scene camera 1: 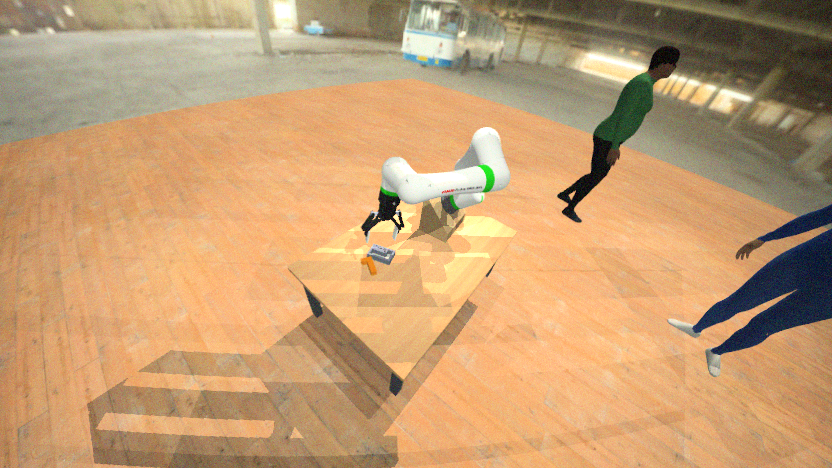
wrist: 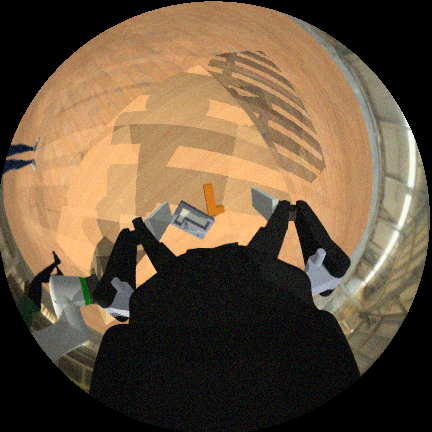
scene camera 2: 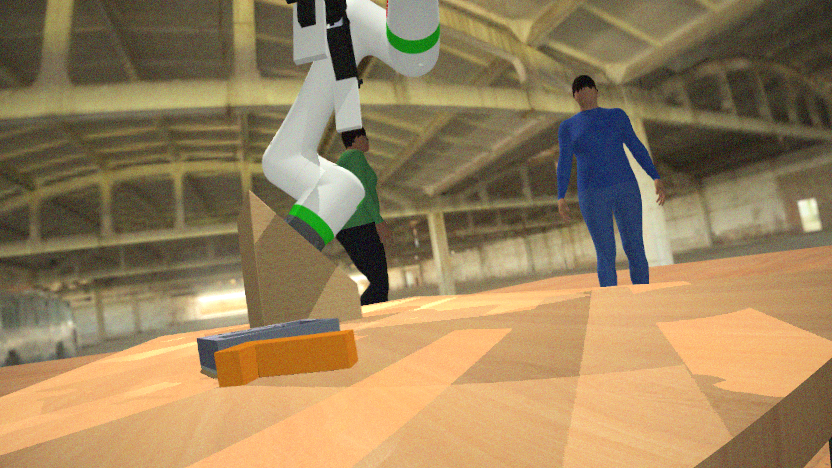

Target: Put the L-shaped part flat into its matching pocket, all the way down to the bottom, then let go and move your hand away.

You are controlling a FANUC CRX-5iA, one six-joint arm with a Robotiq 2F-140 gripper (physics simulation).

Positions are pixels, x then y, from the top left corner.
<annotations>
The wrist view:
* my gripper: 210,202
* grey pocket block: 186,217
</annotations>
